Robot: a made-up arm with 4 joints.
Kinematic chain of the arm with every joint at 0, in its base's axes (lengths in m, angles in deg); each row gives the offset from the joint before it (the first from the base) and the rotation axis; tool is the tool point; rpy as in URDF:
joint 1: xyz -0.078 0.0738 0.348 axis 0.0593 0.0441 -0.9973
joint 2: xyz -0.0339 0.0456 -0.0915 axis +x
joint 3: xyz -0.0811 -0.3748 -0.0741 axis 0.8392 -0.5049 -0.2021
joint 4: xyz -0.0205 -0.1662 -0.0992 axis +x
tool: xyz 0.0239 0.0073 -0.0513 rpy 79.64 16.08 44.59
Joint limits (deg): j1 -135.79..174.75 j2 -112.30..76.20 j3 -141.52..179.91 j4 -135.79..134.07
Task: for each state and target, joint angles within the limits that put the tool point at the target. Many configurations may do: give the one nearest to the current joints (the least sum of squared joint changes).
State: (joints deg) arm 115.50 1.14 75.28 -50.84
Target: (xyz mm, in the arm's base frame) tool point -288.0 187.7 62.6
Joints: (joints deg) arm 126.39 0.11 115.86 -37.83
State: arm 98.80 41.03 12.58 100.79
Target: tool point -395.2 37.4 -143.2
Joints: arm 56.22 32.89 -12.93 83.61
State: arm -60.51 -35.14 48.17 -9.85
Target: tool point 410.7 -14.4 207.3
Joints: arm -87.68 -21.96 38.45 -16.32
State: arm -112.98 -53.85 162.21 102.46
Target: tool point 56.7 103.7 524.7
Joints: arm -94.34 -63.03 156.72 96.84
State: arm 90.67 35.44 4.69 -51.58
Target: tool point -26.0 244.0 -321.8
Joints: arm 99.80 62.16 15.17 -46.68
